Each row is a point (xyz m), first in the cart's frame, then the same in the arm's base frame.
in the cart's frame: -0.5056 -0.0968 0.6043
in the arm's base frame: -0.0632 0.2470 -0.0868
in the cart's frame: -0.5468 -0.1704 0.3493
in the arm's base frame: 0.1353 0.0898 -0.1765
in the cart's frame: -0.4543 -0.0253 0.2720
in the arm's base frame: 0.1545 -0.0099 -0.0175
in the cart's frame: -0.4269 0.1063 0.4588
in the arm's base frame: 0.0246 0.1176 0.1234
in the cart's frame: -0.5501 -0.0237 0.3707
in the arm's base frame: 0.1479 0.1265 -0.0334
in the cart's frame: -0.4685 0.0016 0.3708
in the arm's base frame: 0.0975 0.0721 0.0091
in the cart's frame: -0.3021 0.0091 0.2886
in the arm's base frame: 0.0465 -0.1018 0.0498
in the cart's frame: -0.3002 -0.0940 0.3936
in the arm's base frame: -0.0486 -0.0442 -0.0467
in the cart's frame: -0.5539 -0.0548 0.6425
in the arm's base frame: -0.0509 0.3133 -0.0550
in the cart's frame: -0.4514 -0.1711 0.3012
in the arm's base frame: 0.1059 -0.0113 -0.1581
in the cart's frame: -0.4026 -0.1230 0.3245
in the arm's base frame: 0.0648 -0.0233 -0.0997
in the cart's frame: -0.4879 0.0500 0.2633
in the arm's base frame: 0.1965 0.0179 0.0483
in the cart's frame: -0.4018 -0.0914 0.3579
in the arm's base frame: 0.0458 0.0035 -0.0675
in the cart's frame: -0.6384 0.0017 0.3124
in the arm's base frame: 0.2536 0.1522 -0.0299
